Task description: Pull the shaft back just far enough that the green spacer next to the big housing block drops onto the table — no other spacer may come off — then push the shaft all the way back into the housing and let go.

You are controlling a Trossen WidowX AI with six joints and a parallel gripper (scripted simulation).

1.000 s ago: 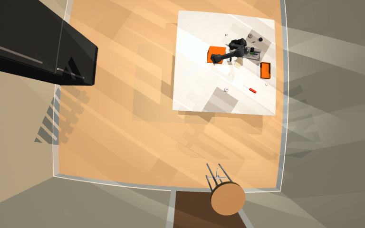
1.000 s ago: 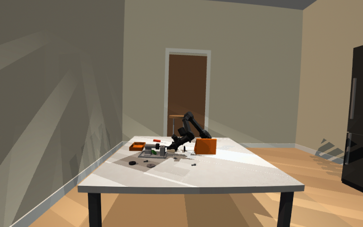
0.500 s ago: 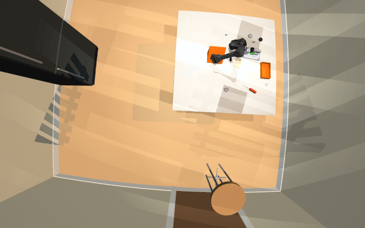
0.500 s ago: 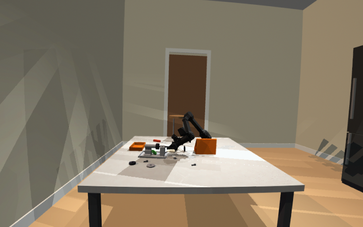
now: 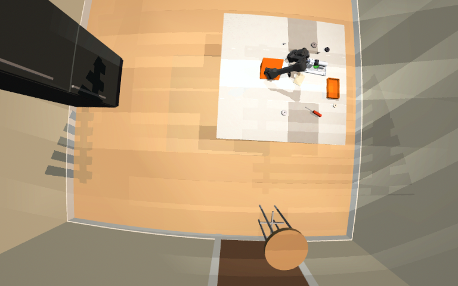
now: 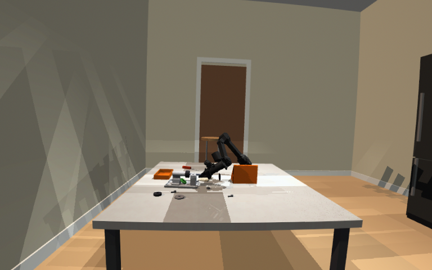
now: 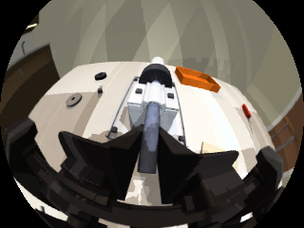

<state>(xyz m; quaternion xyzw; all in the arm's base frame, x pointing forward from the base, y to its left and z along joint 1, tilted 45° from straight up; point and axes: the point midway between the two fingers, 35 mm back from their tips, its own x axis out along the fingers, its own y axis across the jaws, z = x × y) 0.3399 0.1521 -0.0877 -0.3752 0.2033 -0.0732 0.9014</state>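
Right now my gripper tip is 2 cm short of the grey shaft and 2 cm below it. The rest, counted from my gripper tip: green spacer: 11 cm ahead, 4 cm below; yellow note: 4 cm behind, 16 cm to the right, 6 cm below; dark ring: 7 cm ahead, 2 cm above.
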